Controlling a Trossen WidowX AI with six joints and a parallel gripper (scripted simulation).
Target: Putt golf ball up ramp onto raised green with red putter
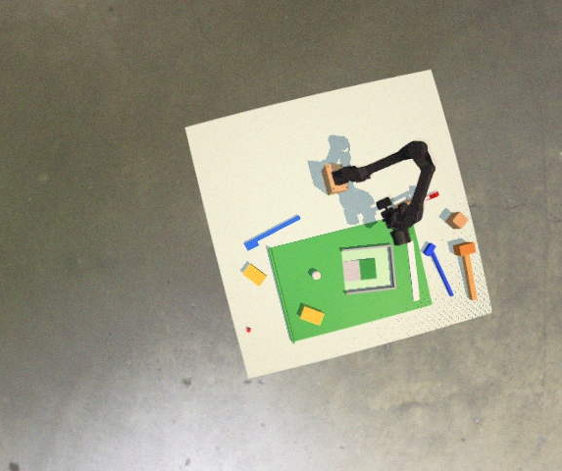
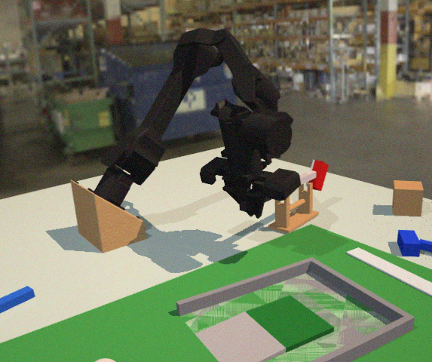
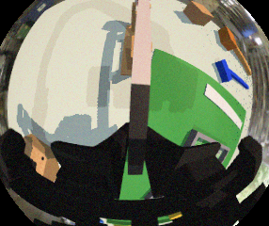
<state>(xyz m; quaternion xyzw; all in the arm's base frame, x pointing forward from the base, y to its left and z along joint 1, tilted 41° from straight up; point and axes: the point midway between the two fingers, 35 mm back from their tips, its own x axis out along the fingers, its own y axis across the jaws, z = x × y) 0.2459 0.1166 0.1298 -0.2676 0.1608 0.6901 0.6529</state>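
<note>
Right now the red putter is 2 cm behind my gripper tip, 11 cm to the left of it and 2 cm above it. From my gripper tip the other things lie so: wooden rack (2 cm behind, 13 cm to the left, 2 cm below); grey frame (22 cm ahead, 13 cm to the right, 5 cm below); white strip (30 cm ahead, 7 cm to the left, 6 cm below).
</note>
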